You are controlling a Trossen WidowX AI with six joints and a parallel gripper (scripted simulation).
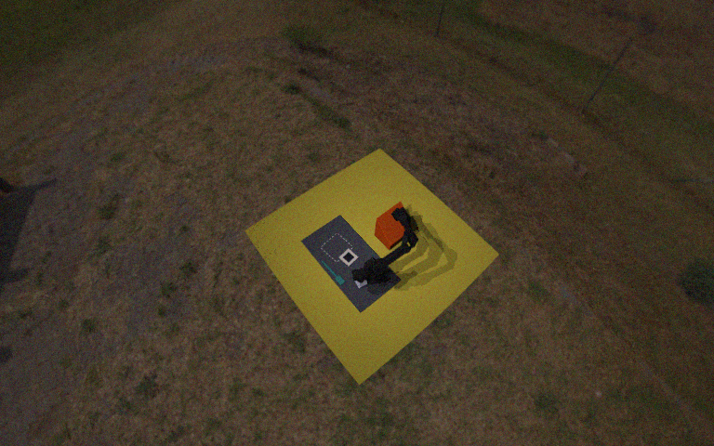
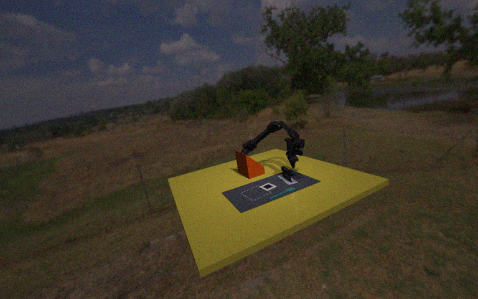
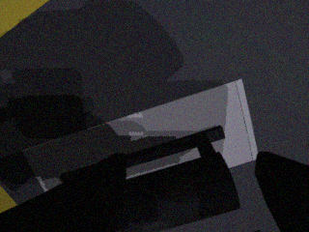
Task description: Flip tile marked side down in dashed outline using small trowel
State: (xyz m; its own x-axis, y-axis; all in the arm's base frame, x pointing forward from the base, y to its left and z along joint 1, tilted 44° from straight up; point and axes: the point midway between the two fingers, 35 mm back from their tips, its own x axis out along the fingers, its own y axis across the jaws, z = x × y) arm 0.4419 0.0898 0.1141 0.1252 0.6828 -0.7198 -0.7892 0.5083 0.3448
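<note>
My gripper tip is now 30 mm past the trowel, 30 mm to the left of it and 60 mm above it. The rest, counted from my gripper tip: dark grey mat 40 mm behind, 200 mm to the right, 120 mm below; teal bar 100 mm ahead, 190 mm to the right, 100 mm below; tile 50 mm behind, 210 mm to the right, 100 mm below.
</note>
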